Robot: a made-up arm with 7 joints.
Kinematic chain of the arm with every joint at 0, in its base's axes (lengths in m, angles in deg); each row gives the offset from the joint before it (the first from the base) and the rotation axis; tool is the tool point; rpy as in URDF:
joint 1: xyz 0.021 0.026 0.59 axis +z
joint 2: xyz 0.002 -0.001 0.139 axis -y
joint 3: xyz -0.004 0 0.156 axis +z
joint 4: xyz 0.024 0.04 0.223 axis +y
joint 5: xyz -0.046 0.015 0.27 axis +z
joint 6: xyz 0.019 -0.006 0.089 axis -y
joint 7: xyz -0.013 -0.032 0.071 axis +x
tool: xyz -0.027 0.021 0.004 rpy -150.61 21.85 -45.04
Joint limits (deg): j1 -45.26..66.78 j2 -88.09..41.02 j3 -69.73..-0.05 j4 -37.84..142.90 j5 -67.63..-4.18 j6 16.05..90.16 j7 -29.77..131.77
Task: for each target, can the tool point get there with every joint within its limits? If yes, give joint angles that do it. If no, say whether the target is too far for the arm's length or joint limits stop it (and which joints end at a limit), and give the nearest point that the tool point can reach.
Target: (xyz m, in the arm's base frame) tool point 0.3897 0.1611 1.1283
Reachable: yes | joints 40.86 11.32 -22.46 112.20 -18.97 24.71 69.06
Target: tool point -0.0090 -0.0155 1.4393
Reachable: yes | joints 30.76 26.53 -10.95 63.35 -17.13 71.29 103.32
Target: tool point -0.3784 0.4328 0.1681
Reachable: no: joint limits stop it (at a limit: joint 1, joint 2, joint 3, joint 5) | nearest point 0.0245 0.3121 0.3291 | short by 0.450 m
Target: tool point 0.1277 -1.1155 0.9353
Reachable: no: too far | nearest point 0.2107 -0.6798 0.8767 | short by 0.447 m
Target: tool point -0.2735 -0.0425 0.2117
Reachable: no: joint limits stop it (at a limit: joint 1, joint 2, joint 4, joint 5, joint 6) | nearest point -0.0260 -0.1645 0.4012 | short by 0.335 m
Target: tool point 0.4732 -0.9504 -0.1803
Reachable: no: too far | nearest point 0.3574 -0.5261 0.3682 | short by 0.703 m
